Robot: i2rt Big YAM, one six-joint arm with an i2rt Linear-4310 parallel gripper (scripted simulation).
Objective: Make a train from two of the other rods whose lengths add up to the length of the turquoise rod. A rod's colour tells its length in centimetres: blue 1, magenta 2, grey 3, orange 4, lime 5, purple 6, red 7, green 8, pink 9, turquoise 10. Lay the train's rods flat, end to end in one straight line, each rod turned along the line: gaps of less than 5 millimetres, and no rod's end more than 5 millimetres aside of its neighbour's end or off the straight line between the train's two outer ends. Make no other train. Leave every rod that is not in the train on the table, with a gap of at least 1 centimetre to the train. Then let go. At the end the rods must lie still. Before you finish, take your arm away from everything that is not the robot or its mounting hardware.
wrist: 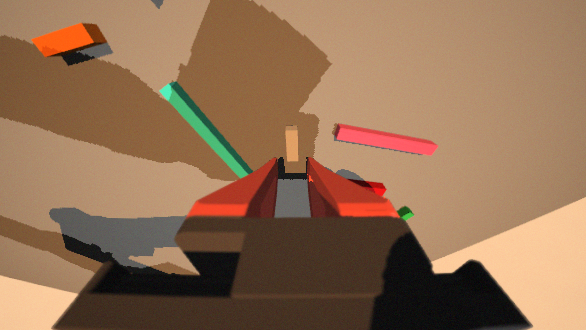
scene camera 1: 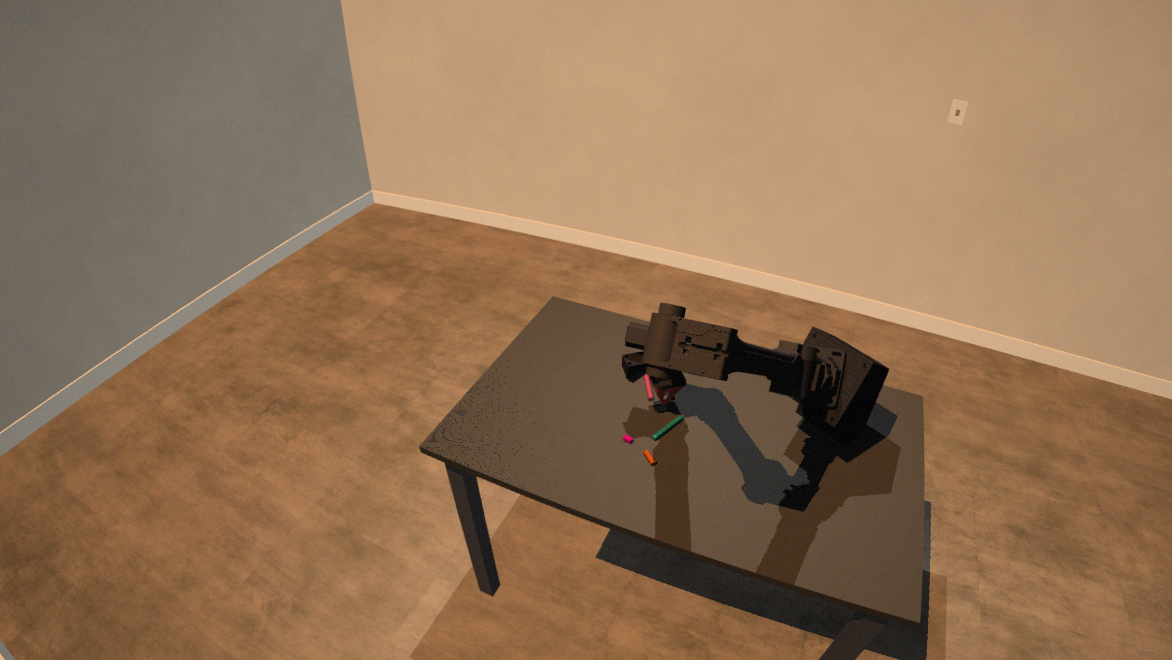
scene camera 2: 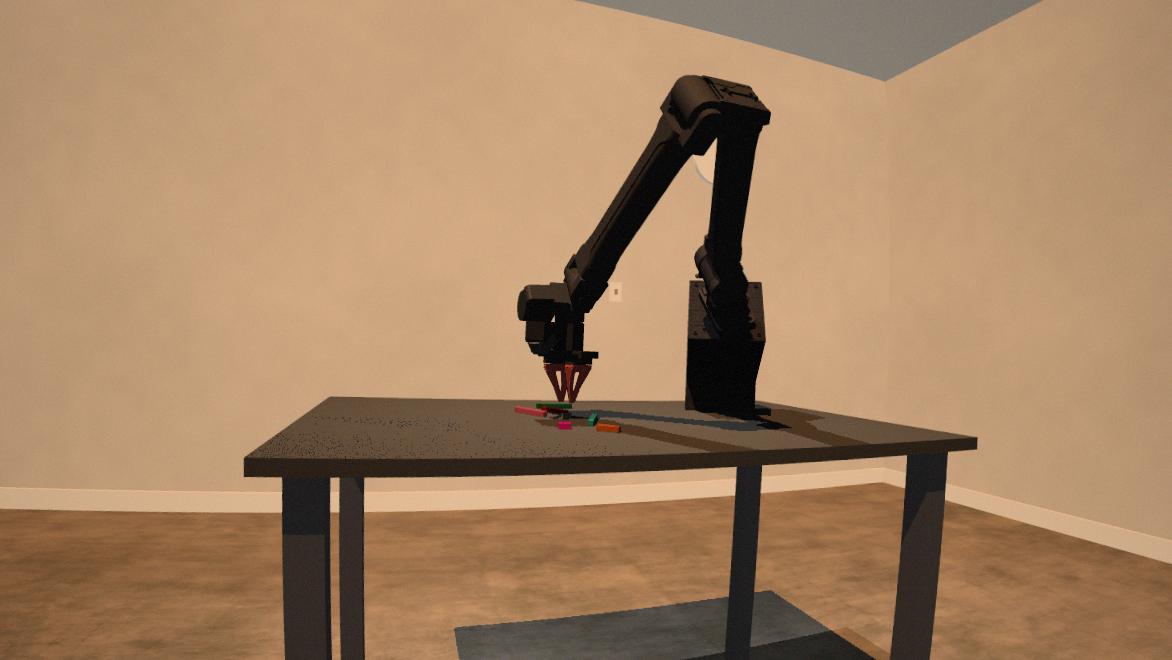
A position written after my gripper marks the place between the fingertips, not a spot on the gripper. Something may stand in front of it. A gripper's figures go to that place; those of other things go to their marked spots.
Labels:
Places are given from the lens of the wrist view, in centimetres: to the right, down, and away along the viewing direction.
my gripper point(wrist: 292, 164): 0, 0, 13
orange rod point(wrist: 80, 36): -13, -8, 10
turquoise rod point(wrist: 173, 92): -9, -5, 12
pink rod point(wrist: 343, 132): 4, -3, 14
The marked spots on the orange rod and the pink rod are 19 cm apart.

